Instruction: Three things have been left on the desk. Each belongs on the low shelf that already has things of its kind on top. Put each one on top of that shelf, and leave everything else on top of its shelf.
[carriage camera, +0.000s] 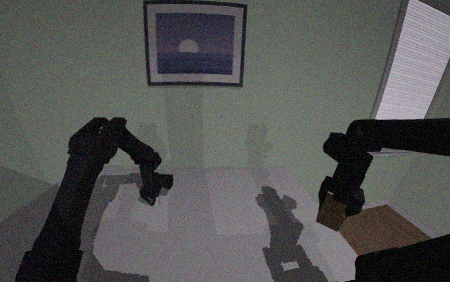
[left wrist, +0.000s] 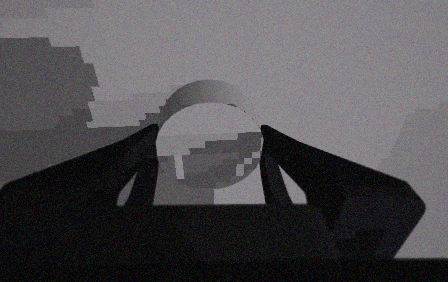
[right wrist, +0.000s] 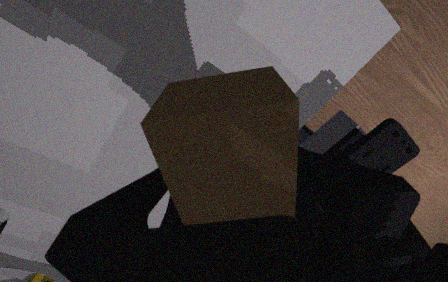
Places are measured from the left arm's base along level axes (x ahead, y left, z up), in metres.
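Pixels of known places: left gripper, between the fingertips: (carriage camera: 154, 201) (left wrist: 209, 135); right gripper, between the fingertips: (carriage camera: 329, 213) (right wrist: 231, 155).
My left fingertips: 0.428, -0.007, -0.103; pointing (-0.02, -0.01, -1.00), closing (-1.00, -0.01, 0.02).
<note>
Ahead of a thing's pixels: the offset from my left fingertips to its top centre, as dx, dy, dz. "pt": to the spot under its first point. Level surfaces: height alone.
A pale round thing {+0.000, +0.001, +0.010} (left wrist: 210, 117), with a flat disc top and a shaded side, stands upright on the pale desk {dz -0.014} (carriage camera: 240, 255) (left wrist: 325, 50) (right wrist: 50, 85). My left gripper (carriage camera: 152, 200) (left wrist: 209, 135) is low over the desk, its two fingers against opposite sides of the round thing. My right gripper (carriage camera: 340, 199) (right wrist: 231, 155) is shut on a brown block {-0.241, -0.641, +0.236} (carriage camera: 331, 212) (right wrist: 225, 135) with cut corners and holds it above the desk's right side; the block hides much of the fingers. The low shelves and the things on top of them cannot be made out.
A brown wood-grained surface {dz -0.733} (carriage camera: 385, 227) (right wrist: 425, 75) lies past the desk's right edge. A framed sunset picture (carriage camera: 195, 45) hangs on the green wall behind the desk. A window with blinds (carriage camera: 415, 60) is at the right. A bit of yellow {pt -0.167, +0.297, +0.000} (right wrist: 40, 278) shows at the right wrist view's lower left.
</note>
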